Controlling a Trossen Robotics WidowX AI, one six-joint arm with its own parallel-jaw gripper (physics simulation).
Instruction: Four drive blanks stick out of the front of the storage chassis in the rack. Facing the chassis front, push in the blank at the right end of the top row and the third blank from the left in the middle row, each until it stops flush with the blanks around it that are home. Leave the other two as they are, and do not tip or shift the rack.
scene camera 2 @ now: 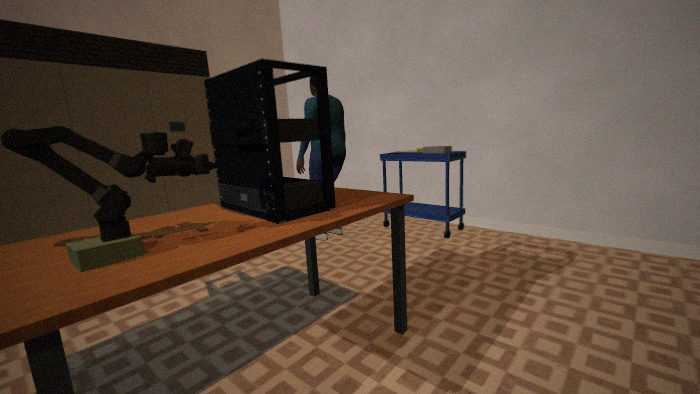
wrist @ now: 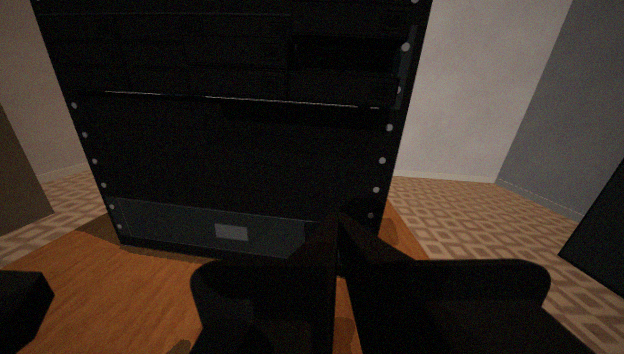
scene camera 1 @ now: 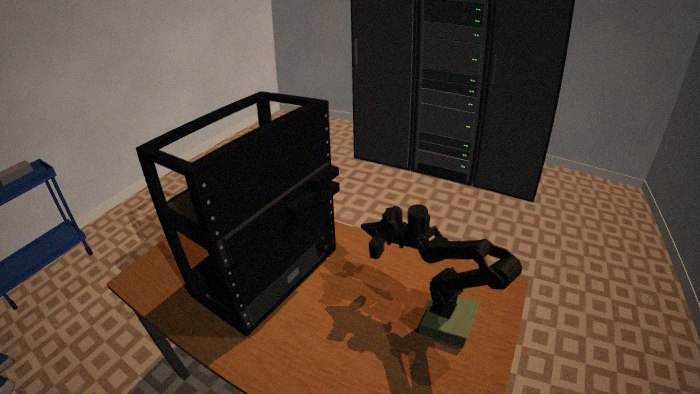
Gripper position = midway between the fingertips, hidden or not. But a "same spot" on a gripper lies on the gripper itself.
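My gripper shows in scene camera 2 (217, 165), and that camera shows me a black rack too. I see my gripper in the wrist view as well, and the rack is there in the wrist view (233, 179). Scene camera 1 gives me both my gripper and the black rack. On the rack, (scene camera 1: 262, 206) and (scene camera 2: 226, 122) are the same spot. For my gripper, (scene camera 1: 373, 229) and (wrist: 289, 259) are likewise one and the same spot.
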